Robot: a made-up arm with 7 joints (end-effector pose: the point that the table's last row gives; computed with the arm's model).
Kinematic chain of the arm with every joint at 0, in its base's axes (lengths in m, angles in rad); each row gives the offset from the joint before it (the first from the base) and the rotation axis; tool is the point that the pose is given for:
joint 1: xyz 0 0.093 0 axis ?
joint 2: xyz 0 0.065 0 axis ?
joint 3: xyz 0 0 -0.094 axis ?
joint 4: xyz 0 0 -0.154 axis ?
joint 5: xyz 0 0 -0.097 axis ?
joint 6: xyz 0 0 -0.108 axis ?
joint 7: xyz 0 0 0 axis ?
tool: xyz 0 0 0
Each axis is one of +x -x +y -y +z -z.
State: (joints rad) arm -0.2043 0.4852 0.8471 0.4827 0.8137 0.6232 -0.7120
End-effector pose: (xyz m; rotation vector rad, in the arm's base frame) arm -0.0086 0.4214 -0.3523 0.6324 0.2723 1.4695
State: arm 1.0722 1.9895 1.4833 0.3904 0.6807 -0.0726 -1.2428
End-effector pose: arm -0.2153 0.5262 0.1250 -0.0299 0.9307 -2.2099
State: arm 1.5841 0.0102 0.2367 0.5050 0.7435 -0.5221 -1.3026
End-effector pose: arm 0.4258 0.1856 0.1021 -0.2482 -1.2169 2.1152
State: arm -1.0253 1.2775 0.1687 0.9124 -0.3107 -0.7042 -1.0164
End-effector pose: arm 0.0129 0.5234 -0.1791 1.1610 -1.1886 -1.1678
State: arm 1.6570 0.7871 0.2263 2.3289 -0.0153 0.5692 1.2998
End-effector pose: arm 0.0392 0.2574 0.1490 1.2228 -2.2765 -1.3986
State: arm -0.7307 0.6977 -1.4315 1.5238 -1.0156 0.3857 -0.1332
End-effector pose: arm -0.1975 0.1681 -0.2630 -0.4129 -0.6117 -2.0505
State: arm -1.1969 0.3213 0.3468 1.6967 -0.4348 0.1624 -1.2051
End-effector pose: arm -0.1061 0.2938 -0.2471 1.7008 -0.6969 -0.4057
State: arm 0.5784 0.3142 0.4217 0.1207 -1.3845 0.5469 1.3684
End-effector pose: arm 0.2519 0.3071 -0.3446 -0.4827 0.4134 -0.4362
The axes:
joint 1: -y
joint 2: +x
joint 3: +z
joint 4: -y
joint 5: +z
joint 6: +y
joint 7: -x

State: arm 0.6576 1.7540 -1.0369 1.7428 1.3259 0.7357 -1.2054
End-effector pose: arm 0.1621 0.3990 -0.0418 1.4499 -0.5288 0.0896
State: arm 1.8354 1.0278 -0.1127 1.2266 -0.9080 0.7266 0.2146
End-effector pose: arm 0.1260 0.4183 0.2328 1.8018 -1.3576 0.7511
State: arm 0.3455 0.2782 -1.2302 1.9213 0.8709 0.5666 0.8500
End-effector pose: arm 0.1352 0.0323 -0.1858 -1.8348 -0.2851 -1.2719
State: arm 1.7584 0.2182 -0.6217 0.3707 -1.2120 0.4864 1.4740
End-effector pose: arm 0.4191 0.2108 0.1410 0.6078 -0.3247 -0.9769
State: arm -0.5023 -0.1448 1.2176 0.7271 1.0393 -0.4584 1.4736
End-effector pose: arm -0.1587 0.2266 -0.3868 0.0584 -1.7026 0.8883
